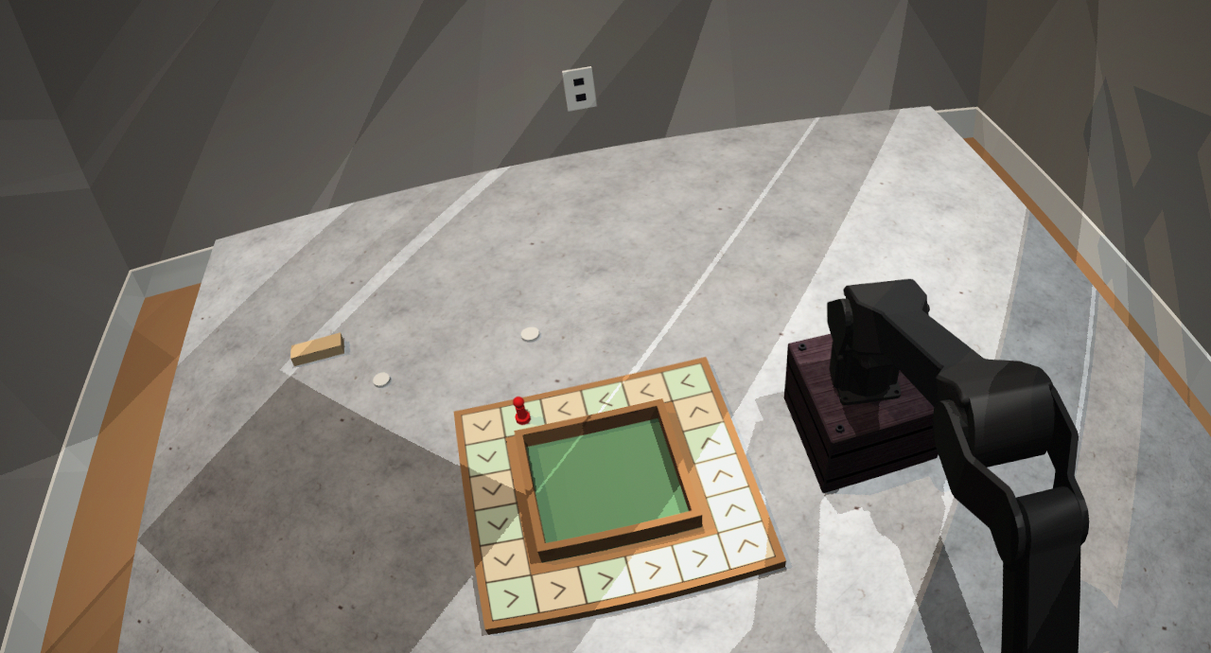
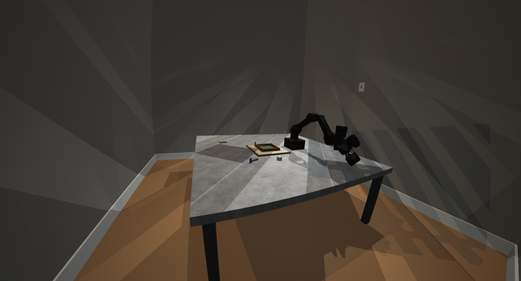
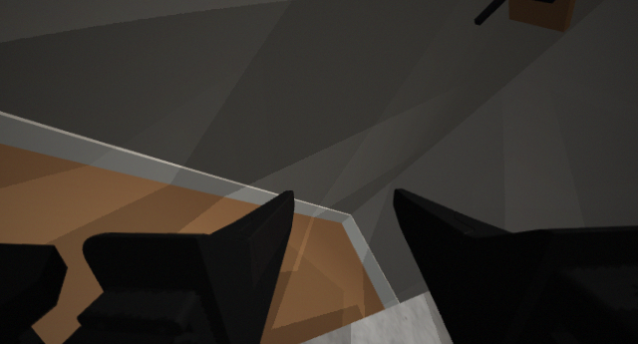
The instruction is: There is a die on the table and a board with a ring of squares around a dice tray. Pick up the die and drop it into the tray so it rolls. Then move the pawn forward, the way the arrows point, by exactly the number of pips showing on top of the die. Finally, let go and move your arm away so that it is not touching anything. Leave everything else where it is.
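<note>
Now: gripper tip 420 mm to the left of the white die, 190 mm short of it and 160 mm above it. Also, from my gripper tip: blue piece 390 mm to the right, 390 mm ahead, 160 mm below; grey block 430 mm to the right, 360 mm ahead, 170 mm below; green dice tray 660 mm to the right, 210 mm ahead, 170 mm below.
</note>
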